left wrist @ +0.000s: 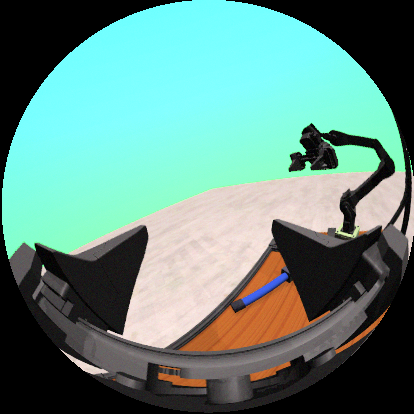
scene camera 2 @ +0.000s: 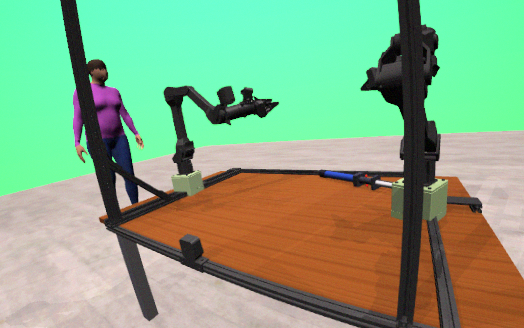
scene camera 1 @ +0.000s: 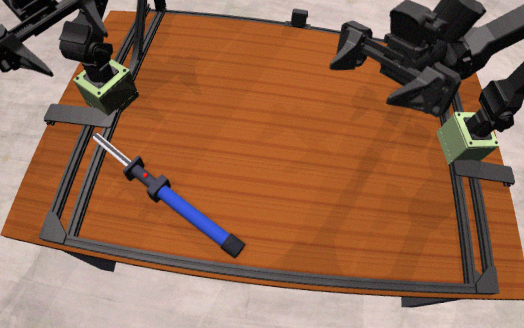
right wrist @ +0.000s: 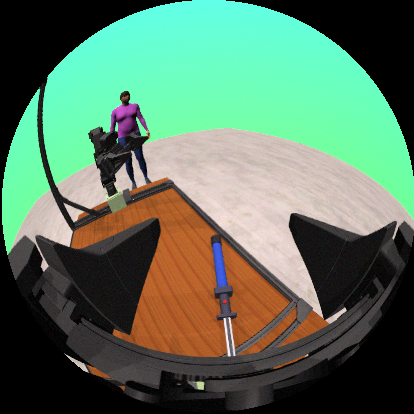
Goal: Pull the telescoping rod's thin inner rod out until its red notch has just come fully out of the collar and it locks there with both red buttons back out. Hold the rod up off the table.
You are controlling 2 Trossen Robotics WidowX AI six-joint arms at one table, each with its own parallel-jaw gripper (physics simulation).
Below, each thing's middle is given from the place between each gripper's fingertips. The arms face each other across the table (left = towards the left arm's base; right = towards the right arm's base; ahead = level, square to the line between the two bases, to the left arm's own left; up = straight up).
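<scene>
Telescoping rod (scene camera 1: 159,188): my right hand 50 mm short of it, 60 mm to the right of it, 330 mm above it.
My left gripper: 34 cm above the rod, 30 cm to the left of it, 5 cm short of it.
</scene>
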